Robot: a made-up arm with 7 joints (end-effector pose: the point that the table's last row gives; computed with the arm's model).
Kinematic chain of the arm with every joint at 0, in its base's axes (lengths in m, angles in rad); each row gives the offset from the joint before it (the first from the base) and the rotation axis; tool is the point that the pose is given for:
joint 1: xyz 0 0 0.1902 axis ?
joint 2: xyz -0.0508 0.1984 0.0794 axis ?
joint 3: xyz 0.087 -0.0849 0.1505 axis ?
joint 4: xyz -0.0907 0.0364 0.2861 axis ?
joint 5: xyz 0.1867 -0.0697 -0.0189 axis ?
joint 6: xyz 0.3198 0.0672 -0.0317 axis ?
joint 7: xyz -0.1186 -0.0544 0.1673 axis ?
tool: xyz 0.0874 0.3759 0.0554
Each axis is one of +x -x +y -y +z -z.
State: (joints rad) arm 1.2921 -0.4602 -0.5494 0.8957 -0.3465 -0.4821 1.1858
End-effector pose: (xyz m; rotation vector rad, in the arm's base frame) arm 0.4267 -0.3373 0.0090 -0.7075 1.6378 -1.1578
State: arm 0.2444 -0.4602 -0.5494 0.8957 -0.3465 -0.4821 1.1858
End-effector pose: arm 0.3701 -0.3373 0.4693 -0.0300 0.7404 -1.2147
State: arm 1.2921 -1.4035 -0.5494 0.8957 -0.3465 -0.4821 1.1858
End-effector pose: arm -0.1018 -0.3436 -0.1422 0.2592 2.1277 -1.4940
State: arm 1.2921 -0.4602 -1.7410 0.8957 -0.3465 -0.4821 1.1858
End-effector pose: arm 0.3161 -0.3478 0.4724 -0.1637 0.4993 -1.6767
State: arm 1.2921 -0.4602 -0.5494 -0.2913 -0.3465 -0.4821 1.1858
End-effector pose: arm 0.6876 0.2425 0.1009 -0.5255 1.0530 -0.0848
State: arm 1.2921 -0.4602 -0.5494 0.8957 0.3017 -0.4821 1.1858
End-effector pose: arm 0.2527 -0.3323 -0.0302 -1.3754 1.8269 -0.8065
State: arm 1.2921 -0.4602 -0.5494 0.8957 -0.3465 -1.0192 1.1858
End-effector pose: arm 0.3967 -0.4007 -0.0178 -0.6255 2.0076 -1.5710
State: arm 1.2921 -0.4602 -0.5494 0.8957 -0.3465 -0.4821 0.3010
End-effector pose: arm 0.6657 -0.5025 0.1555 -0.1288 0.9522 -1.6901
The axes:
joint 1: +y
joint 2: -x
joint 3: +y
joint 4: -z
joint 5: -x
joint 6: +z
joint 7: -x

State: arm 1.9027 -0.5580 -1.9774 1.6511 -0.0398 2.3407 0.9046
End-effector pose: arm -0.2742 -0.0512 0.2569 -1.1395 -0.1076 0.1464
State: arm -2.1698 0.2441 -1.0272 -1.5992 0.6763 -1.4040 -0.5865
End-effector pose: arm 0.3427 0.8642 -0.2809 0.8088 2.3867 -0.5713
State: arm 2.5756 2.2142 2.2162 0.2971 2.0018 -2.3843 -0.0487
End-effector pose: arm 0.3735 -0.2057 -0.1667 0.0437 0.6770 -2.8452
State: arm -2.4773 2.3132 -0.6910 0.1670 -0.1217 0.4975 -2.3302
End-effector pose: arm 0.0787 1.2331 0.3338 -0.2936 -1.7048 0.1164
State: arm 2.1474 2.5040 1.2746 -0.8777 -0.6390 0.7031 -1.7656
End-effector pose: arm -0.2532 -0.0718 -0.6022 -0.7470 1.8007 -1.6920
